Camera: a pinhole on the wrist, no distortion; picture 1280 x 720 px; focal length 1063.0 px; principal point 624.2 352.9 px. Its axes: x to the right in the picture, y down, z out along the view. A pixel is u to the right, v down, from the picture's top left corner.
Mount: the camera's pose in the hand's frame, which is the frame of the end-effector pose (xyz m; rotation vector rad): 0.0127 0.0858 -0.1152 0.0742 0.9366 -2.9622
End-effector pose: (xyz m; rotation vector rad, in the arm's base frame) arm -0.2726 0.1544 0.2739 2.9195 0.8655 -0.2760
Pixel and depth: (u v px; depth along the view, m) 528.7 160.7 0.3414
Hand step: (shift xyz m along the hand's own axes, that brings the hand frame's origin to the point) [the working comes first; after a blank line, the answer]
In the camera's frame: -0.0307 -0.0617 0.3414

0.0284 -0.0595 0.2009
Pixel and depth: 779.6 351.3 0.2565
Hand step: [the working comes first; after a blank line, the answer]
In the camera's frame: 0.0375 -0.0004 0.2565

-0.0338 -0.0621 0.0926
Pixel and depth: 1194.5 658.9 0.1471
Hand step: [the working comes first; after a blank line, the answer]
In the camera's frame: 0.0789 0.0423 0.1471

-0.0693 -0.0349 -0.0237
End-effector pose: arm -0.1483 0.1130 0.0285 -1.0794 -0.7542 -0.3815
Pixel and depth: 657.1 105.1 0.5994
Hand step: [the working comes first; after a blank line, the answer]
In the camera's frame: 0.0186 -0.1397 0.5994

-0.0335 -0.1450 0.4538
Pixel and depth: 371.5 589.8 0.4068
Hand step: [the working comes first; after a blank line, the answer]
In the camera's frame: -0.0967 0.0907 0.4068

0.0991 -0.2206 0.1706
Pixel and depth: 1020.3 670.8 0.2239
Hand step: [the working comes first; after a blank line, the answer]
In the camera's frame: 0.0834 0.0670 0.2239

-0.0754 -0.0992 0.0247
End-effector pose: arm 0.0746 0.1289 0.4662 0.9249 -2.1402 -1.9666
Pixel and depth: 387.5 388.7 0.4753
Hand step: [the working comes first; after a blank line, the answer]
In the camera's frame: -0.1058 0.0160 0.4753

0.1023 -0.1988 0.2700
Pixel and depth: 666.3 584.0 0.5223
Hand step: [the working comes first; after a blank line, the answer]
In the camera's frame: 0.0207 0.1135 0.5223

-0.0211 -0.3079 0.2454
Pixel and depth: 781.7 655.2 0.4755
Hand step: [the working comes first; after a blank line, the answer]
In the camera's frame: 0.0705 0.1352 0.4755

-0.0681 -0.2996 0.1919
